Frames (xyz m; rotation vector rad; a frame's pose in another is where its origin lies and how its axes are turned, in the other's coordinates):
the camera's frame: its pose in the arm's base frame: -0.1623 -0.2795 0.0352 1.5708 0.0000 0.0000
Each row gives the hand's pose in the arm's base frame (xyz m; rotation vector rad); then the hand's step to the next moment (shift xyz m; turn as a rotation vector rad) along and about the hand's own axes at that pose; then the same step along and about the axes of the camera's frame.
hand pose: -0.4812 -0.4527 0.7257 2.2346 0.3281 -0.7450
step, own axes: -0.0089 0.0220 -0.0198 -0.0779 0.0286 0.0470
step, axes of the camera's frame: 0.0107 0.0290 0.0009 -0.0689 0.0374 0.0543
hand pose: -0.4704 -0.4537 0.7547 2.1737 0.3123 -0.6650
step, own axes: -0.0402 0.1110 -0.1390 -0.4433 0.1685 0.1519
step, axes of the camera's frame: 0.0638 0.1666 -0.0378 -0.3489 0.2767 0.2229
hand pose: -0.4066 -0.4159 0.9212 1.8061 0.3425 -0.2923
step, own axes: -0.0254 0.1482 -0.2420 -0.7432 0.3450 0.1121
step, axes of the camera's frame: 0.0376 0.2034 -0.1959 -0.5583 0.5560 0.2511
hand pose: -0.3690 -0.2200 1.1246 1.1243 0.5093 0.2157
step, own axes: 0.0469 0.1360 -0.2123 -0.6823 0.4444 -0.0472
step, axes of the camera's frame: -0.0520 0.0387 -0.2481 -0.5754 0.5754 0.0554
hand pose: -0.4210 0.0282 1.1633 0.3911 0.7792 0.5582
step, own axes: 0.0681 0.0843 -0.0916 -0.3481 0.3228 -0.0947
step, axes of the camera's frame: -0.0563 -0.0529 -0.1190 -0.3775 0.2978 -0.0563
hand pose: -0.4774 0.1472 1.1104 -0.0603 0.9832 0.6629
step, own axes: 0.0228 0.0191 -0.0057 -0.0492 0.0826 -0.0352
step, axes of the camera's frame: -0.0061 -0.0165 -0.0246 -0.0898 0.0386 -0.0303
